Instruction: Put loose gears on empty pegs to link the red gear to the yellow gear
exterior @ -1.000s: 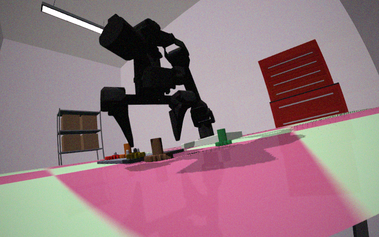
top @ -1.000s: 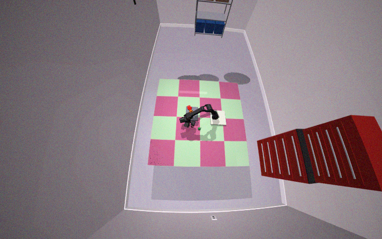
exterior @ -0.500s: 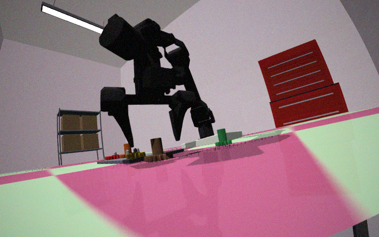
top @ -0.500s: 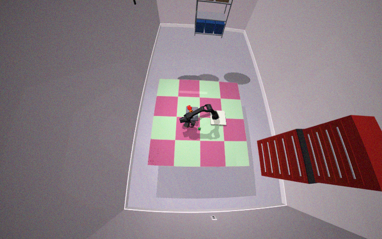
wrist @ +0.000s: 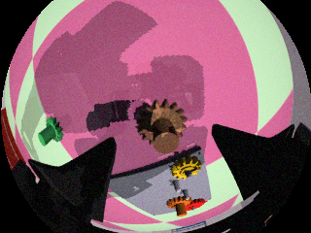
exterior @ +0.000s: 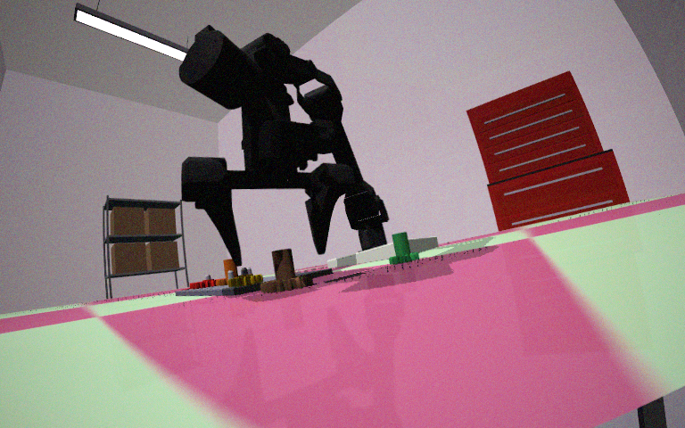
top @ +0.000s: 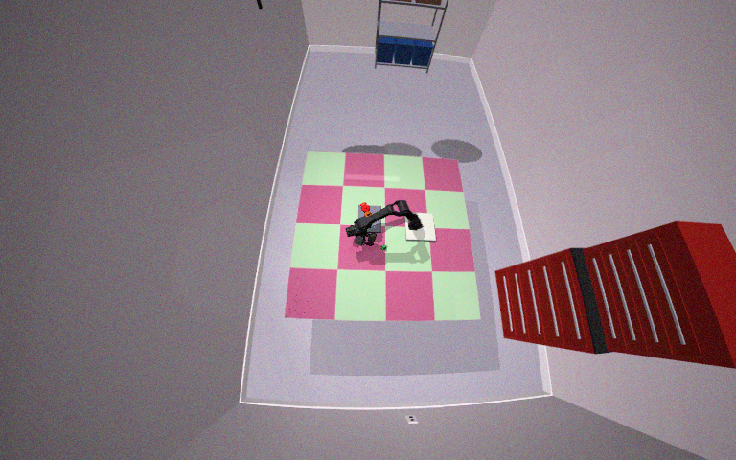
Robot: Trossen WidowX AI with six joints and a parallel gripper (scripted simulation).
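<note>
Right now my gripper tip is 1 cm above the brown gear. From my gripper tip the other things lie so: green gear: 16 cm behind, 5 cm to the left, 1 cm below; then grey board: 16 cm to the right, 4 cm behind, 3 cm below; then yellow gear: 7 cm to the right, 1 cm below, 1 cm ahead.
</note>
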